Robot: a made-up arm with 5 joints.
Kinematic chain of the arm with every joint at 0, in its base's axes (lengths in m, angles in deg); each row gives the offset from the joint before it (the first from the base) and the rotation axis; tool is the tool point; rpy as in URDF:
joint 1: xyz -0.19 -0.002 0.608 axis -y
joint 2: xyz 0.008 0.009 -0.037 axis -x
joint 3: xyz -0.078 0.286 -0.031 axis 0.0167 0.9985 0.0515
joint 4: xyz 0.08 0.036 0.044 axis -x
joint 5: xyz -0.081 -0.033 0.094 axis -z
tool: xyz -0.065 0.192 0.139 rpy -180 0 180
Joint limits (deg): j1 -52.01..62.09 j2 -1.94..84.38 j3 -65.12..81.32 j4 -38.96..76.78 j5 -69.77..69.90
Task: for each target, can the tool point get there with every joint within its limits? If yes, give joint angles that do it. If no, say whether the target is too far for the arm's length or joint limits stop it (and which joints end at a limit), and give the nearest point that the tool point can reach.
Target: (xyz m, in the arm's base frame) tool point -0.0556 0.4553 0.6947
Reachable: yes | joints -9.94 11.08 65.51 -2.04 -29.17
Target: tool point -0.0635 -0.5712 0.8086
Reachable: no: joint limits stop it (at a limit: joint 1, joint 2, joint 3, joint 4, joint 5) | nearest point 0.2001 -0.1107 0.6683 | short by 0.549 m
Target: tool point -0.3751 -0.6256 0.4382
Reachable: no: joint limits stop it (at a limit: joint 2, joint 3, joint 4, joint 5) | nearest point -0.4955 -0.1054 0.3278 | short by 0.545 m
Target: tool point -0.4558 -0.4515 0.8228
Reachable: no: joint limits stop it (at a limit: joint 1, joint 2, joint 3, joint 4, joint 5) | nearest point -0.5796 -0.1054 0.7494 | short by 0.375 m
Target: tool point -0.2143 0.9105 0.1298
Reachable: no: too far | nearest point -0.2060 0.5693 0.2931 | short by 0.378 m
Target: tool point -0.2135 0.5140 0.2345
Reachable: yes | joints 11.69 43.33 6.43 35.30 6.81
